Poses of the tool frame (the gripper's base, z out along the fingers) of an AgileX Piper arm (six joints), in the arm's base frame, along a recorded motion.
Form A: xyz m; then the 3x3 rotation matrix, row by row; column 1 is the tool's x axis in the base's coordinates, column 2 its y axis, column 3 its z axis. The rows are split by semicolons.
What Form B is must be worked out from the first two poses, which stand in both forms.
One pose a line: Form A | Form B
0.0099, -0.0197, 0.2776; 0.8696, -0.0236, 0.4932; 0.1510, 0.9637, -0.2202; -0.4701, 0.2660, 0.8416 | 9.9, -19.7, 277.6; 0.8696, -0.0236, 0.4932; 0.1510, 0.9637, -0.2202; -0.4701, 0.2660, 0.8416
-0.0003, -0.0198, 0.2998; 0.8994, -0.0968, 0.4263; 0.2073, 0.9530, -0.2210; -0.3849, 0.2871, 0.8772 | -0.3, -19.8, 299.8; 0.8994, -0.0968, 0.4263; 0.2073, 0.9530, -0.2210; -0.3849, 0.2871, 0.8772
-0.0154, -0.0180, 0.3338; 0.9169, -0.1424, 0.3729; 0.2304, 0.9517, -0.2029; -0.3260, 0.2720, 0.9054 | -15.4, -18.0, 333.8; 0.9169, -0.1424, 0.3729; 0.2304, 0.9517, -0.2029; -0.3260, 0.2720, 0.9054
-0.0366, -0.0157, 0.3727; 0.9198, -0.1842, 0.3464; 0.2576, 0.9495, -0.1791; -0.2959, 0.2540, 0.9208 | -36.6, -15.7, 372.7; 0.9198, -0.1842, 0.3464; 0.2576, 0.9495, -0.1791; -0.2959, 0.2540, 0.9208
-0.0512, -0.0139, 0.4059; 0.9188, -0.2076, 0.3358; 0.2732, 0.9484, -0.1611; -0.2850, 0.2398, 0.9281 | -51.2, -13.9, 405.9; 0.9188, -0.2076, 0.3358; 0.2732, 0.9484, -0.1611; -0.2850, 0.2398, 0.9281
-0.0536, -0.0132, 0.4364; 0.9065, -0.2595, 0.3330; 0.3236, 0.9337, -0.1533; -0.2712, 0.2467, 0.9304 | -53.6, -13.2, 436.4; 0.9065, -0.2595, 0.3330; 0.3236, 0.9337, -0.1533; -0.2712, 0.2467, 0.9304
